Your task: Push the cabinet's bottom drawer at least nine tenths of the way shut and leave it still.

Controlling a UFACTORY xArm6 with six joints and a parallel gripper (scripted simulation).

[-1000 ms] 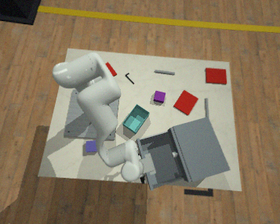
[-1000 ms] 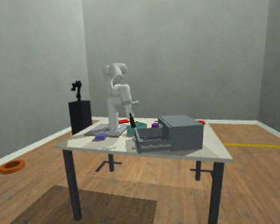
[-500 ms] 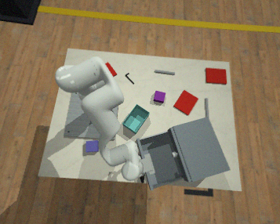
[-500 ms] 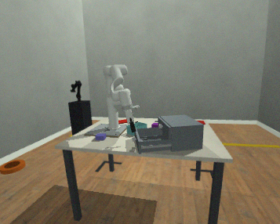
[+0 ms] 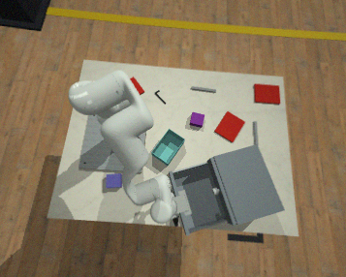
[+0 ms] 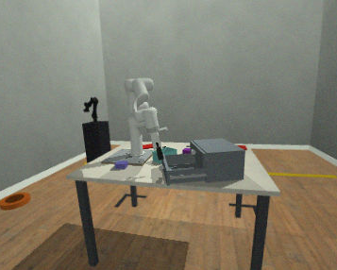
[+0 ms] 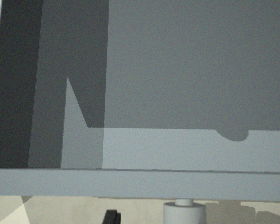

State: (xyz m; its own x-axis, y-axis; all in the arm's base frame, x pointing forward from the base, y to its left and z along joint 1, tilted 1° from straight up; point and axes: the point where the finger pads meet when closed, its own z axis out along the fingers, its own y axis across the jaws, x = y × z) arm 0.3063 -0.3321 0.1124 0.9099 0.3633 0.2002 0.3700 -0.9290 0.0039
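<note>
My gripper is now 12 cm short of the bottom drawer, 5 cm to the right of it and 10 cm above it. The rest, counted from my hand: blue-violet cube 31 cm behind, 8 cm to the left, 11 cm below; then grey cabinet 22 cm ahead, 9 cm to the left, 5 cm below; then teal bin 5 cm behind, 28 cm to the left, 11 cm below.
</note>
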